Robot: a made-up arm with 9 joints. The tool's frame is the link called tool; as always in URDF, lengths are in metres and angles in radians. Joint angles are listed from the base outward.
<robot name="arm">
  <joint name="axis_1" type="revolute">
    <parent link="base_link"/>
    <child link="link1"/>
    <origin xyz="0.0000 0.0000 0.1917"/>
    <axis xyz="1 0 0"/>
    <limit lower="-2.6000" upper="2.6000"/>
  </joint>
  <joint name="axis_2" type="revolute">
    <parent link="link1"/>
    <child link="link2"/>
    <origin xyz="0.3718 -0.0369 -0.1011"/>
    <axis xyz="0 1 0"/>
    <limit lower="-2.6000" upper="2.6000"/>
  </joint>
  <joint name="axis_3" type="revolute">
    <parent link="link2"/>
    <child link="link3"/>
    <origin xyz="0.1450 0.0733 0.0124"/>
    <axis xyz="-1 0 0"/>
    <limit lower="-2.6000" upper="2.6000"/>
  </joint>
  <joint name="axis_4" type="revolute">
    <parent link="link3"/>
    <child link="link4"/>
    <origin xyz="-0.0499 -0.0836 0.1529"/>
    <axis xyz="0 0 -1"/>
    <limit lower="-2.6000" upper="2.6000"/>
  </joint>
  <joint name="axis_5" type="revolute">
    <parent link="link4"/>
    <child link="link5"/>
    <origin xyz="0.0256 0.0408 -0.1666"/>
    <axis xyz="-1 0 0"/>
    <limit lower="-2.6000" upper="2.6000"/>
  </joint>
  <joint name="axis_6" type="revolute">
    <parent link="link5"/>
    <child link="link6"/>
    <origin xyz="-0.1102 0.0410 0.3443"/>
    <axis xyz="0 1 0"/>
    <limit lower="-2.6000" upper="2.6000"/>
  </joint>
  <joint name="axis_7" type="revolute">
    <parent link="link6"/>
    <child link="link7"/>
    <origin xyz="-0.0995 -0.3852 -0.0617"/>
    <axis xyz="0 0 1"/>
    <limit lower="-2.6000" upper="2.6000"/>
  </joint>
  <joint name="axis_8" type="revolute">
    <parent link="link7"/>
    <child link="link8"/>
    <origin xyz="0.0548 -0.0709 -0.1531"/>
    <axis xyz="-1 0 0"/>
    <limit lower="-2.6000" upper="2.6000"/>
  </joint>
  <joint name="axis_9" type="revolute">
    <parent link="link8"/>
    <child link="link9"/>
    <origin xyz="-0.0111 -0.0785 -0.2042"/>
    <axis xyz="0 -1 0"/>
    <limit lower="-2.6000" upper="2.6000"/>
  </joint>
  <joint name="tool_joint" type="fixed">
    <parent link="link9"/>
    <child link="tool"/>
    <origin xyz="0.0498 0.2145 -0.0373"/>
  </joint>
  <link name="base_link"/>
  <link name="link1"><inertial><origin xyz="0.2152 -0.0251 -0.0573"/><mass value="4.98"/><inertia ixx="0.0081" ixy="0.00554" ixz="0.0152" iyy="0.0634" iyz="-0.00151" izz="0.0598"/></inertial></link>
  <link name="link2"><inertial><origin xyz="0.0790 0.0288 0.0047"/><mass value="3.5"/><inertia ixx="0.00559" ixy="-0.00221" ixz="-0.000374" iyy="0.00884" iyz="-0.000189" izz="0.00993"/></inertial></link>
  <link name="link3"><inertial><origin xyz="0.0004 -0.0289 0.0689"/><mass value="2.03"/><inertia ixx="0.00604" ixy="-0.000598" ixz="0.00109" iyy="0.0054" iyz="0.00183" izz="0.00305"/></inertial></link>
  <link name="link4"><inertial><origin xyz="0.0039 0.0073 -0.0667"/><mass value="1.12"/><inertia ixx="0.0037" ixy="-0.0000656" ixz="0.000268" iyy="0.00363" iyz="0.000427" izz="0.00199"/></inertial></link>
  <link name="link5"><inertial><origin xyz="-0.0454 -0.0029 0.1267"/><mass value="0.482"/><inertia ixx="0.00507" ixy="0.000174" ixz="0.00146" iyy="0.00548" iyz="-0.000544" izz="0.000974"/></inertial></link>
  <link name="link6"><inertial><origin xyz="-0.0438 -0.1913 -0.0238"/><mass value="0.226"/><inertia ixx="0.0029" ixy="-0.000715" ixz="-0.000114" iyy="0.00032" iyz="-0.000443" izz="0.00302"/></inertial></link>
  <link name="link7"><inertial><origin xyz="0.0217 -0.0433 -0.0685"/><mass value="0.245"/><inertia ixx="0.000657" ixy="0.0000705" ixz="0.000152" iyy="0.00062" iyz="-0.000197" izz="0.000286"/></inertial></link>
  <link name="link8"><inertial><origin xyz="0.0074 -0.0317 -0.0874"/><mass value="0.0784"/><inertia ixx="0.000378" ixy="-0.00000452" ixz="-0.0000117" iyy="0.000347" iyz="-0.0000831" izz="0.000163"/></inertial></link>
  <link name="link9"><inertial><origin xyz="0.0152 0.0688 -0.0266"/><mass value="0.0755"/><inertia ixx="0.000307" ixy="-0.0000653" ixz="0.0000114" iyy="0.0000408" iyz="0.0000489" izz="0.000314"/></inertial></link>
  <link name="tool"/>
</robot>
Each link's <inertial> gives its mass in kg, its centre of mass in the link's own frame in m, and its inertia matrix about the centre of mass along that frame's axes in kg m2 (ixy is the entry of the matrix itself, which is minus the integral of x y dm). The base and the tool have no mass. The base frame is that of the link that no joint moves.
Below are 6 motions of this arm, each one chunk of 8 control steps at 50 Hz.
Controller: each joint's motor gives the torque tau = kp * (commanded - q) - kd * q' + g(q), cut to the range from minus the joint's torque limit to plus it. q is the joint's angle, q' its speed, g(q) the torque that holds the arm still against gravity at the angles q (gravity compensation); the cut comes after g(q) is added. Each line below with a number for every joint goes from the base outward.
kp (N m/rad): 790 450 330 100 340 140 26 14 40
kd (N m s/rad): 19 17 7.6 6.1 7.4 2.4 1.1 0.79 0.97
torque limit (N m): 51 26 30 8 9.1 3.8 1.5 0.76 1.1
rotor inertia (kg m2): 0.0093 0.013 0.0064 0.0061 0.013 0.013 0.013 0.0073 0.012
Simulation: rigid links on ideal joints. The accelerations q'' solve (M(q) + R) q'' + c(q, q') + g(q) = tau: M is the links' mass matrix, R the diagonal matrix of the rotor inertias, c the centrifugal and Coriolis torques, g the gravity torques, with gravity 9.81 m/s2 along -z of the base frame. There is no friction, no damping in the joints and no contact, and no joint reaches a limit. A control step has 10 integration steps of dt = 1/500 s. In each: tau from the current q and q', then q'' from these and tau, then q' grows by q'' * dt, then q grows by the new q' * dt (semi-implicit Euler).
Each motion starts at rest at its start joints. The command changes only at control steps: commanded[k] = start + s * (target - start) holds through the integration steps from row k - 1 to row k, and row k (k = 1, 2, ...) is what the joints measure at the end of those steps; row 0 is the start. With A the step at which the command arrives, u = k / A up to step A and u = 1 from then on. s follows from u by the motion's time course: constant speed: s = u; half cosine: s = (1 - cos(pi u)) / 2; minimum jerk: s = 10 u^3 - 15 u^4 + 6 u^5; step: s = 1 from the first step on.
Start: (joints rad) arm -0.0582 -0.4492 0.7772 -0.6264 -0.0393 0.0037 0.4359 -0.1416 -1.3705
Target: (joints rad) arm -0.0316 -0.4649 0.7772 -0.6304 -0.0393 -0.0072 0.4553 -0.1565 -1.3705
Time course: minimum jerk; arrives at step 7
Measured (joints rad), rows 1 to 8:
1: -0.0579 -0.4493 0.7773 -0.6265 -0.0392 0.0035 0.4360 -0.1416 -1.3705
2: -0.0561 -0.4499 0.7779 -0.6268 -0.0389 0.0026 0.4367 -0.1419 -1.3705
3: -0.0521 -0.4516 0.7787 -0.6276 -0.0384 0.0004 0.4387 -0.1428 -1.3706
4: -0.0463 -0.4544 0.7791 -0.6285 -0.0381 -0.0024 0.4420 -0.1444 -1.3706
5: -0.0402 -0.4577 0.7786 -0.6291 -0.0384 -0.0051 0.4461 -0.1467 -1.3706
6: -0.0353 -0.4608 0.7773 -0.6294 -0.0392 -0.0068 0.4499 -0.1494 -1.3705
7: -0.0326 -0.4630 0.7758 -0.6293 -0.0402 -0.0072 0.4524 -0.1521 -1.3704
8: -0.0314 -0.4642 0.7749 -0.6291 -0.0407 -0.0070 0.4537 -0.1543 -1.3704

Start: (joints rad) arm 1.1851 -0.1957 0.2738 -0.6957 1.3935 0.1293 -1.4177 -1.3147 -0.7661
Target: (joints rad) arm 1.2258 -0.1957 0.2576 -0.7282 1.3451 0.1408 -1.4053 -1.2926 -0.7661
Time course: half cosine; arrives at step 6
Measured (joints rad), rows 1 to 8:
1: 1.1864 -0.1959 0.2740 -0.6956 1.3924 0.1299 -1.4174 -1.3153 -0.7661
2: 1.1907 -0.1965 0.2740 -0.6958 1.3881 0.1320 -1.4164 -1.3168 -0.7661
3: 1.1982 -0.1971 0.2724 -0.6971 1.3797 0.1352 -1.4147 -1.3177 -0.7661
4: 1.2077 -0.1974 0.2685 -0.7005 1.3681 0.1384 -1.4124 -1.3162 -0.7661
5: 1.2167 -0.1970 0.2631 -0.7064 1.3560 0.1404 -1.4101 -1.3111 -0.7661
6: 1.2230 -0.1960 0.2574 -0.7140 1.3466 0.1406 -1.4083 -1.3031 -0.7661
7: 1.2260 -0.1947 0.2536 -0.7214 1.3415 0.1398 -1.4071 -1.2948 -0.7661
8: 1.2269 -0.1939 0.2526 -0.7268 1.3402 0.1392 -1.4063 -1.2890 -0.7661

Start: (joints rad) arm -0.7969 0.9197 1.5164 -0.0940 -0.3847 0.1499 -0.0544 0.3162 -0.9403
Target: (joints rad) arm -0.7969 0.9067 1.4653 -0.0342 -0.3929 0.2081 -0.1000 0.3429 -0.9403
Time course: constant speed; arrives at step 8
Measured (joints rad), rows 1 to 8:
1: -0.7970 0.9199 1.5141 -0.0935 -0.3842 0.1537 -0.0543 0.3173 -0.9402
2: -0.7973 0.9196 1.5097 -0.0915 -0.3844 0.1605 -0.0559 0.3198 -0.9401
3: -0.7975 0.9186 1.5036 -0.0877 -0.3854 0.1682 -0.0598 0.3230 -0.9402
4: -0.7975 0.9170 1.4967 -0.0824 -0.3870 0.1759 -0.0652 0.3262 -0.9402
5: -0.7973 0.9151 1.4894 -0.0759 -0.3887 0.1834 -0.0715 0.3290 -0.9403
6: -0.7970 0.9130 1.4821 -0.0687 -0.3904 0.1908 -0.0779 0.3315 -0.9403
7: -0.7968 0.9110 1.4752 -0.0612 -0.3919 0.1981 -0.0843 0.3340 -0.9403
8: -0.7967 0.9090 1.4685 -0.0535 -0.3931 0.2055 -0.0906 0.3365 -0.9403

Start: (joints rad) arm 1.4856 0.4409 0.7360 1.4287 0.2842 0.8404 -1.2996 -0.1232 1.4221
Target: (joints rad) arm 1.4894 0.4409 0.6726 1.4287 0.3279 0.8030 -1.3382 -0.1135 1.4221
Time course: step
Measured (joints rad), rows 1 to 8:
1: 1.4847 0.4376 0.7143 1.4298 0.3006 0.8082 -1.3101 -0.1161 1.4214
2: 1.4864 0.4381 0.6882 1.4304 0.3171 0.7945 -1.3205 -0.1226 1.4213
3: 1.4895 0.4404 0.6722 1.4291 0.3266 0.8017 -1.3275 -0.1255 1.4220
4: 1.4915 0.4422 0.6653 1.4281 0.3313 0.8095 -1.3327 -0.1203 1.4226
5: 1.4918 0.4431 0.6646 1.4281 0.3325 0.8112 -1.3366 -0.1134 1.4228
6: 1.4910 0.4430 0.6673 1.4286 0.3316 0.8087 -1.3389 -0.1093 1.4227
7: 1.4899 0.4423 0.6707 1.4291 0.3297 0.8051 -1.3397 -0.1088 1.4223
8: 1.4891 0.4415 0.6733 1.4295 0.3281 0.8023 -1.3395 -0.1103 1.4221

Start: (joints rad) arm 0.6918 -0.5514 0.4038 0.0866 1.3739 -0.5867 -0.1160 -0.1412 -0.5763
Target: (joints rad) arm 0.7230 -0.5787 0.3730 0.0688 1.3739 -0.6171 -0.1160 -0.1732 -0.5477
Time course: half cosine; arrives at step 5
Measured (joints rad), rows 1 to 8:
1: 0.6931 -0.5523 0.4030 0.0861 1.3748 -0.5884 -0.1159 -0.1417 -0.5752
2: 0.6976 -0.5555 0.3998 0.0846 1.3767 -0.5944 -0.1155 -0.1438 -0.5711
3: 0.7050 -0.5608 0.3934 0.0822 1.3780 -0.6039 -0.1146 -0.1480 -0.5638
4: 0.7133 -0.5669 0.3847 0.0793 1.3772 -0.6131 -0.1137 -0.1539 -0.5557
5: 0.7196 -0.5719 0.3763 0.0766 1.3741 -0.6179 -0.1137 -0.1600 -0.5498
6: 0.7230 -0.5751 0.3706 0.0745 1.3707 -0.6178 -0.1150 -0.1651 -0.5474
7: 0.7243 -0.5770 0.3684 0.0727 1.3693 -0.6162 -0.1170 -0.1685 -0.5473
8: 0.7243 -0.5782 0.3687 0.0713 1.3699 -0.6154 -0.1184 -0.1705 -0.5477

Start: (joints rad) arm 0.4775 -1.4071 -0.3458 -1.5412 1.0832 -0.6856 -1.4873 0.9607 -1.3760
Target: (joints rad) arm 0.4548 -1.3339 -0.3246 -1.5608 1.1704 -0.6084 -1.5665 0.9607 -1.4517
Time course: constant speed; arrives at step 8
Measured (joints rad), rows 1 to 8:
1: 0.4756 -1.4034 -0.3436 -1.5426 1.0893 -0.6805 -1.4898 0.9587 -1.3799
2: 0.4731 -1.3975 -0.3409 -1.5441 1.0989 -0.6718 -1.4946 0.9568 -1.3879
3: 0.4706 -1.3902 -0.3384 -1.5456 1.1098 -0.6615 -1.5014 0.9564 -1.3975
4: 0.4681 -1.3821 -0.3362 -1.5471 1.1209 -0.6509 -1.5100 0.9573 -1.4073
5: 0.4654 -1.3735 -0.3340 -1.5487 1.1319 -0.6404 -1.5197 0.9586 -1.4169
6: 0.4626 -1.3646 -0.3317 -1.5505 1.1427 -0.6304 -1.5301 0.9599 -1.4264
7: 0.4598 -1.3555 -0.3292 -1.5526 1.1535 -0.6207 -1.5406 0.9608 -1.4359
8: 0.4569 -1.3464 -0.3265 -1.5548 1.1643 -0.6113 -1.5509 0.9612 -1.4454

